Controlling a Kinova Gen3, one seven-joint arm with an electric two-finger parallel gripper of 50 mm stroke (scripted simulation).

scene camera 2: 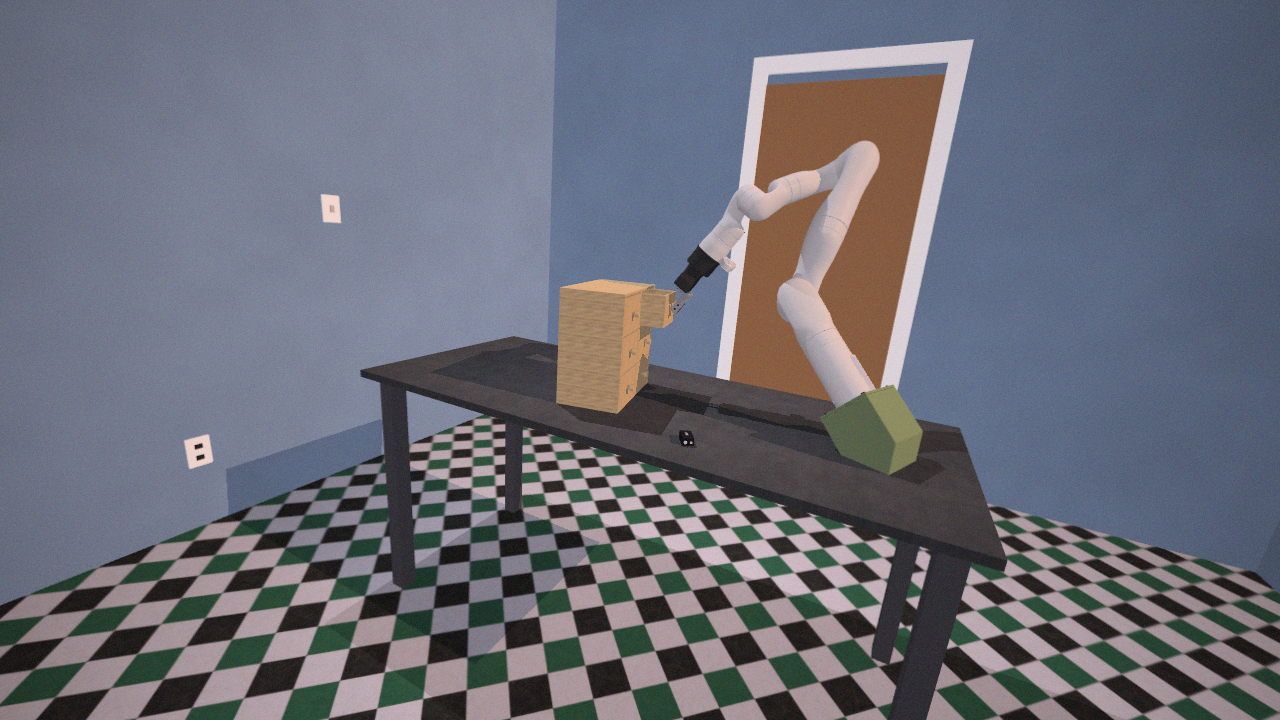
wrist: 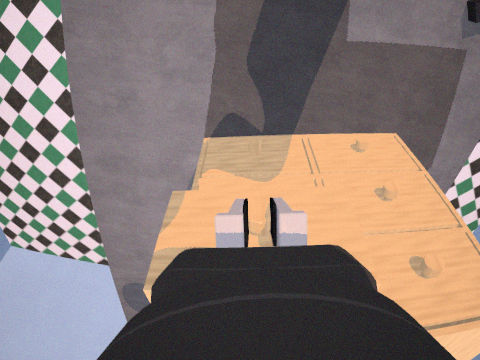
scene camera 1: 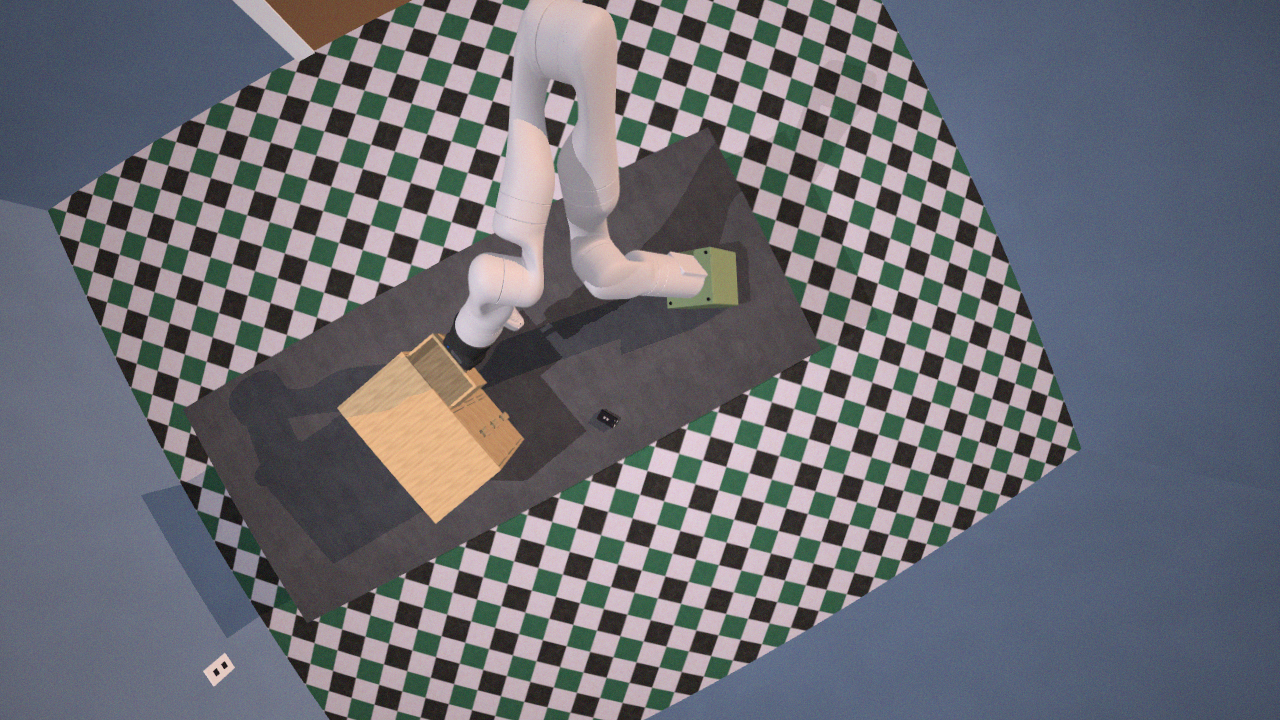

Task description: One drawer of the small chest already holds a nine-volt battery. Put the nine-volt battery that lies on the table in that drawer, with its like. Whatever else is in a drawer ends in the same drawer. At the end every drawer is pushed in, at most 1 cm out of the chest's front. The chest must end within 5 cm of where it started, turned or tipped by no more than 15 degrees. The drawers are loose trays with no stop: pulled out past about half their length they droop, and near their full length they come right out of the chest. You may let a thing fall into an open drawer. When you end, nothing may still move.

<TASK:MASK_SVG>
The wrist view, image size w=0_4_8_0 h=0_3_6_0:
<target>my gripper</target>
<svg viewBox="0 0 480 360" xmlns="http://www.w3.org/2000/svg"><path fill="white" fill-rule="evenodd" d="M97 358L97 360L456 360L407 311L390 298L378 292L377 282L371 272L347 250L332 244L307 245L307 213L303 210L293 211L282 197L270 198L270 233L274 247L248 247L248 199L235 199L228 213L217 213L215 216L216 248L192 248L178 254L154 282L151 289L151 304L144 307L130 319Z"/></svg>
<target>drawer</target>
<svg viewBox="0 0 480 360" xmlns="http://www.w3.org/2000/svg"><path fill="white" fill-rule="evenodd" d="M380 281L344 186L172 191L143 290L151 303L151 288L155 280L178 254L185 249L216 248L214 217L217 213L228 213L234 200L239 198L248 199L248 247L273 247L270 233L270 198L282 197L293 211L303 210L307 213L307 245L339 245L349 251L354 258L372 273L377 281L377 289L380 286Z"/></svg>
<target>drawer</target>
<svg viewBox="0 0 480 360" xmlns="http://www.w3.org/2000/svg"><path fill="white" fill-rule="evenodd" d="M311 170L300 137L209 140L202 178L309 175Z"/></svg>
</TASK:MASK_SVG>
